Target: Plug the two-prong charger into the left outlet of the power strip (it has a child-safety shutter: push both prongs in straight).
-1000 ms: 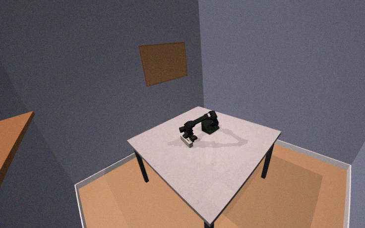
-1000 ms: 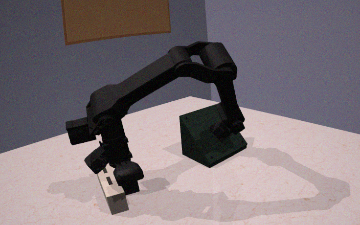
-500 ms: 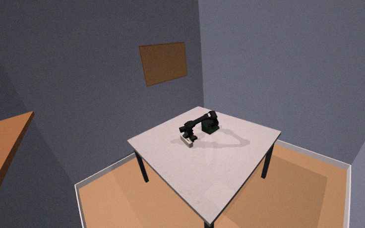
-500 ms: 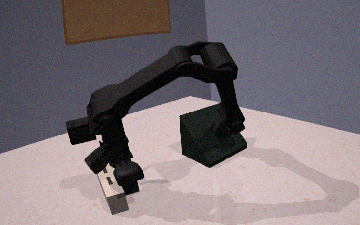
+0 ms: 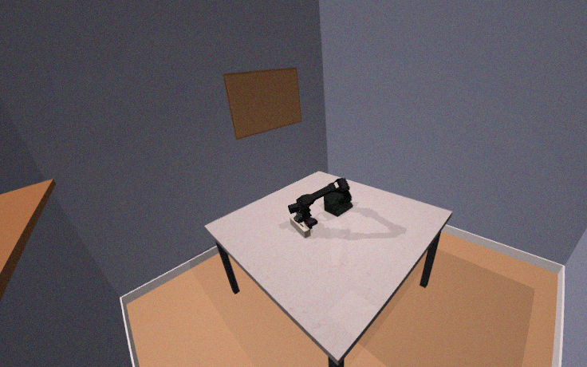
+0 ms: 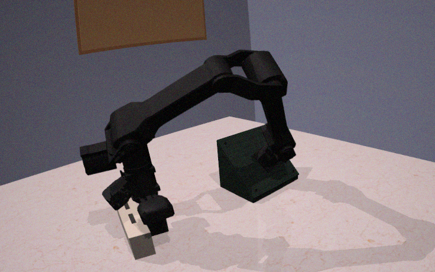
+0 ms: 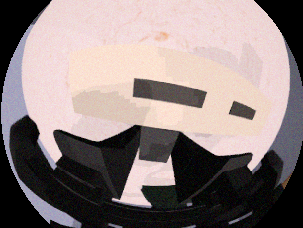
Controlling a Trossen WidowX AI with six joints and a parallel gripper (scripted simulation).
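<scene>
The charger lies 20 mm ahead of my gripper tip, 10 mm to the right of it and 10 mm above it.
</scene>
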